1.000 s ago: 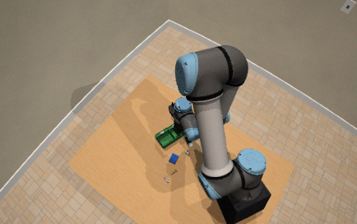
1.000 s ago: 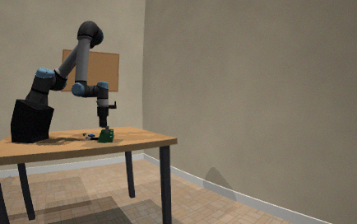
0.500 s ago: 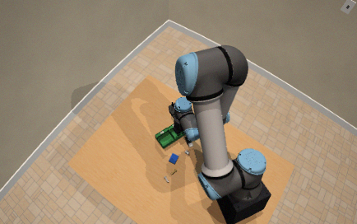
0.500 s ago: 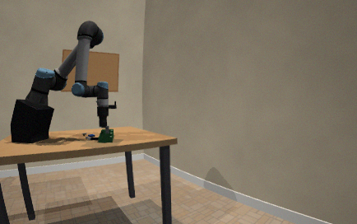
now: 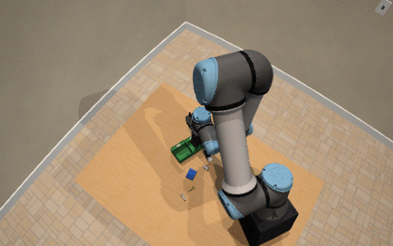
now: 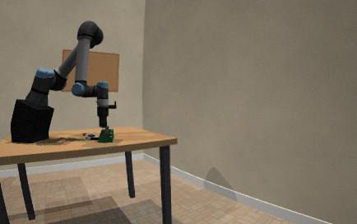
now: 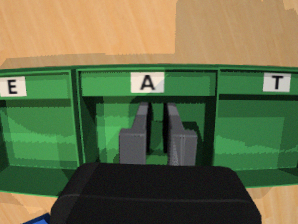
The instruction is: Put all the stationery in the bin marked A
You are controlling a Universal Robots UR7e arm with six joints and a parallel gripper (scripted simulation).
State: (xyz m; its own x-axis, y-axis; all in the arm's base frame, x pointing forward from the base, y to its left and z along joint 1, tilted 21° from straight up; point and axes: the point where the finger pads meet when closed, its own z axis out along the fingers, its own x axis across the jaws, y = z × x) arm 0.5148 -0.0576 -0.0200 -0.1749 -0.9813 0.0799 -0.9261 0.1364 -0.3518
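My hand is 1 cm to the right of the green bin and 1 cm above it. The rest, counted from my hand: blue pad: 11 cm behind, 14 cm to the left, 3 cm below; black block: 10 cm behind, 3 cm below; brass screw: 16 cm behind, 18 cm to the left, 3 cm below.
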